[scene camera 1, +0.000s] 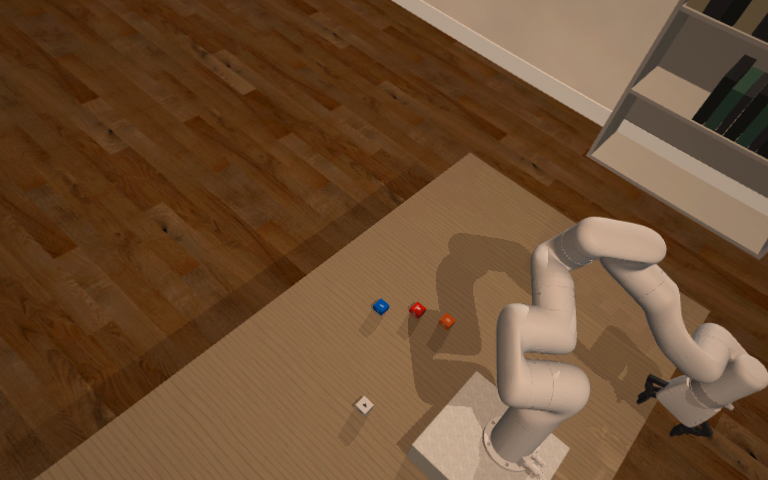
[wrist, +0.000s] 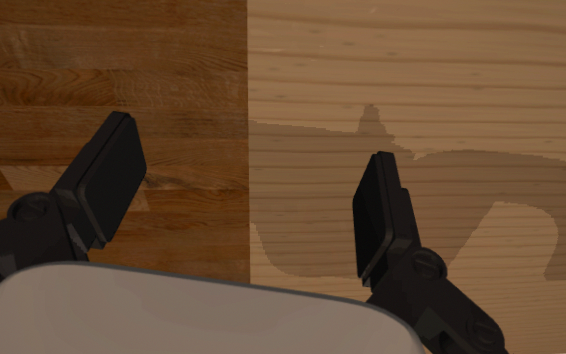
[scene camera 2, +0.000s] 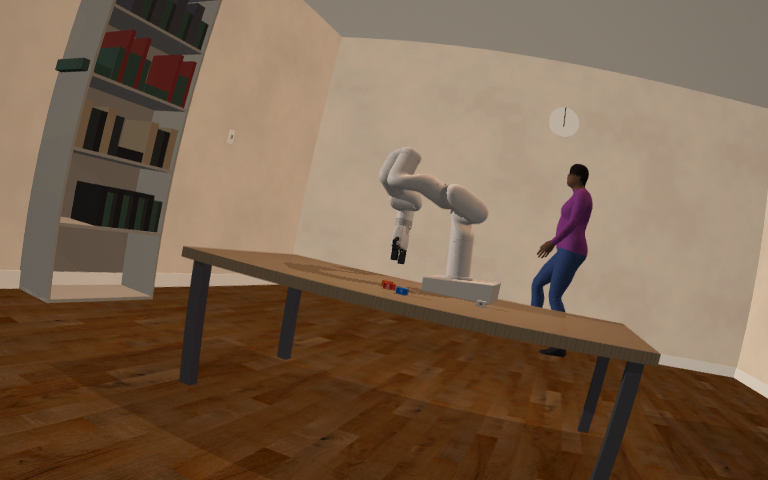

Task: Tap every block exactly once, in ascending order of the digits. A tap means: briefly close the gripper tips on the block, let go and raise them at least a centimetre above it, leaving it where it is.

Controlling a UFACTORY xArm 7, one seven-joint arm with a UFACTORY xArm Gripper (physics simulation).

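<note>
A blue block point(scene camera 1: 381, 306) point(scene camera 2: 401, 290), a red block point(scene camera 1: 417, 309) and an orange block point(scene camera 1: 446, 320) lie close together, apart from each other, near the middle of the table. A white block point(scene camera 1: 364, 405) point(scene camera 2: 480, 303) lies alone, left of the robot base in scene camera 1. Their digits are too small to read. My gripper point(scene camera 1: 655, 412) point(scene camera 2: 398, 262) point(wrist: 252, 158) is open and empty. It hangs above the table's edge on the far side of the base, well away from the blocks. No block shows in the wrist view.
The wooden table point(scene camera 1: 271, 362) point(scene camera 2: 538, 319) point(wrist: 400, 75) bears the light base block point(scene camera 1: 453, 435) point(scene camera 2: 458, 287) of the arm. A bookshelf point(scene camera 1: 634, 93) point(scene camera 2: 42, 169) stands beyond the table. A person point(scene camera 2: 576, 220) in a purple top stands behind the table.
</note>
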